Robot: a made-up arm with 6 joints. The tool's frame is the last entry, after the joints.
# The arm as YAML. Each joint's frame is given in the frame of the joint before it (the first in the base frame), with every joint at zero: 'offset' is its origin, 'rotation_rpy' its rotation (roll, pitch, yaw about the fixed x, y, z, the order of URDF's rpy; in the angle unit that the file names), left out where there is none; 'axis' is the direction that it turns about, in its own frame. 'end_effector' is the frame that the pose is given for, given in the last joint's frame.
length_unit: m
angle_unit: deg
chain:
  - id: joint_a
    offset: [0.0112, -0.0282, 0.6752]
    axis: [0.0, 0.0, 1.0]
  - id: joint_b
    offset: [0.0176, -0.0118, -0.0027]
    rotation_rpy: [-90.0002, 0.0, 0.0]
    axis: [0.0, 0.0, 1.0]
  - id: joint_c
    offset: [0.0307, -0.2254, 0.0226]
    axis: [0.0, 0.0, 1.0]
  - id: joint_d
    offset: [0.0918, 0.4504, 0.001]
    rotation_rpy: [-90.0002, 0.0, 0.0]
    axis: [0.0, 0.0, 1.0]
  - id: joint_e
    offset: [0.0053, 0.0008, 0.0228]
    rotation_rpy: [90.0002, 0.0, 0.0]
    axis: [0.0, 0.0, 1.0]
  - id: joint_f
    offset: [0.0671, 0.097, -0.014]
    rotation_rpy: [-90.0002, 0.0, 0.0]
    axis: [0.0, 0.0, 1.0]
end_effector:
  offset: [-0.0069, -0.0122, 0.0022]
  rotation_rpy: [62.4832, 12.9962, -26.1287]
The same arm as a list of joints. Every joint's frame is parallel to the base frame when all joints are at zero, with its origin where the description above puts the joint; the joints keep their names.
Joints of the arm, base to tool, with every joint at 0 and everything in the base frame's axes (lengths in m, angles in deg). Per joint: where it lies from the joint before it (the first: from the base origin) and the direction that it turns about. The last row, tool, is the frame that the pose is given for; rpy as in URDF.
joint_a: axis +z origin 0.0112 -0.0282 0.6752
joint_b: axis +y origin 0.0176 -0.0118 -0.0027
joint_c: axis +y origin 0.0307 0.0226 0.2254
joint_d: axis -z origin 0.0918 0.001 -0.4504
joint_e: axis +y origin 0.0053 -0.0008 -0.0228
joint_f: axis -z origin 0.0671 -0.014 -0.097
tool: origin -0.0069 0.0122 -0.0022 rpy -117.52 -13 26.13

